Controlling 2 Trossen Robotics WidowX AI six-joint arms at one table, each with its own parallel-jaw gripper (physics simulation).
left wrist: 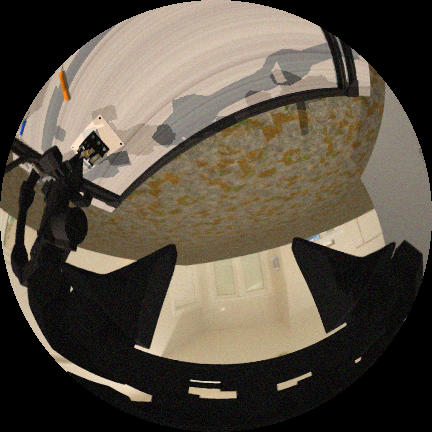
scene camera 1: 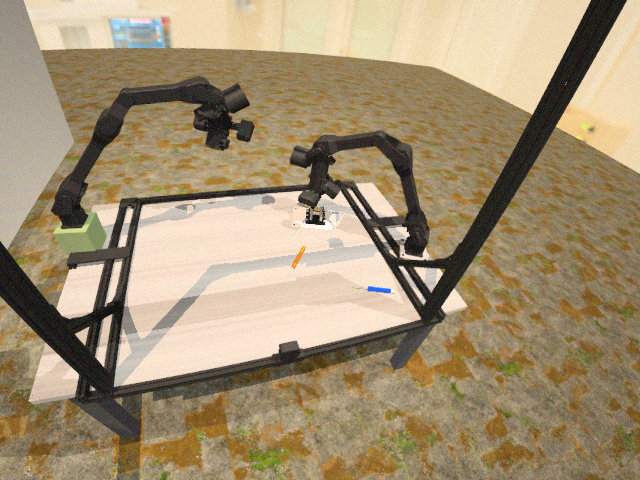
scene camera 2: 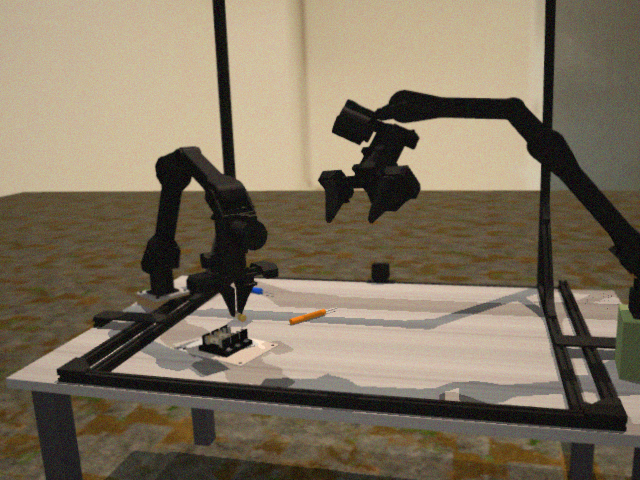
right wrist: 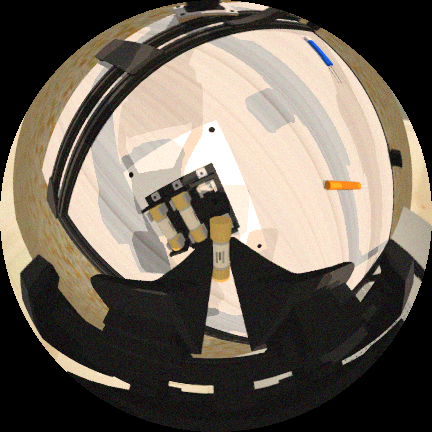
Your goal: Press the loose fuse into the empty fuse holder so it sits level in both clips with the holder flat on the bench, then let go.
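Pixels of known places: left gripper, fingertip midpoint: (left wrist: 236,247) (scene camera 1: 230,134) (scene camera 2: 348,221); right gripper, fingertip midpoint: (left wrist: 80,153) (scene camera 1: 313,208) (scene camera 2: 236,315) (right wrist: 220,242); left arm's base, origin of the base link: (scene camera 1: 75,221); right arm's base, origin of the base link: (left wrist: 34,174) (scene camera 1: 413,249) (scene camera 2: 162,291).
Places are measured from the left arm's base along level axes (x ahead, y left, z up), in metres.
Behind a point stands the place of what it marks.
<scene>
A black three-bay fuse holder (scene camera 1: 314,219) @(x 0.801, y 0.080, z -0.097 m) (scene camera 2: 225,348) @(x 0.789, y 0.138, z -0.092 m) (right wrist: 215,202) @(x 0.803, y 0.073, z -0.097 m) lies on a pale plate (scene camera 2: 254,354) @(x 0.734, y 0.119, z -0.107 m) (left wrist: 107,128) @(x 0.729, y 0.104, z -0.107 m) (right wrist: 226,161) @(x 0.830, y 0.038, z -0.107 m). In the right wrist view, two bays hold fuses; the right-hand bay is empty, its far clip visible and its near clip mostly hidden. My right gripper (scene camera 2: 237,314) @(x 0.791, y 0.080, z -0.042 m) (right wrist: 220,242) @(x 0.791, y 0.080, z -0.042 m) is shut on the loose fuse (scene camera 2: 241,317) @(x 0.768, y 0.102, z -0.036 m) (right wrist: 220,230) @(x 0.803, y 0.072, z -0.033 m), a brass-capped pale tube, above the holder. The fuse appears turned relative to the bay, one cap overlapping the bay's near end in that view. My left gripper (scene camera 2: 350,220) @(x 0.498, y 0.204, z 0.191 m) (left wrist: 236,247) @(x 0.498, y 0.204, z 0.191 m) is open, empty and high above the table.
An orange-handled tool (scene camera 1: 298,257) @(x 0.706, y -0.119, z -0.097 m) (scene camera 2: 308,316) @(x 0.705, y -0.107, z -0.099 m) (left wrist: 64,86) (right wrist: 343,185) @(x 0.716, y -0.100, z -0.096 m) lies near the holder. A blue-handled tool (scene camera 1: 378,289) @(x 0.937, y -0.283, z -0.096 m) (scene camera 2: 256,290) @(x 0.919, y -0.267, z -0.099 m) (right wrist: 320,52) lies farther off. A black frame (scene camera 1: 217,193) @(x 0.428, y 0.261, z -0.089 m) borders the work area. A green block (scene camera 1: 80,235) @(x 0.029, y -0.050, z -0.015 m) is under the left arm's base.
</scene>
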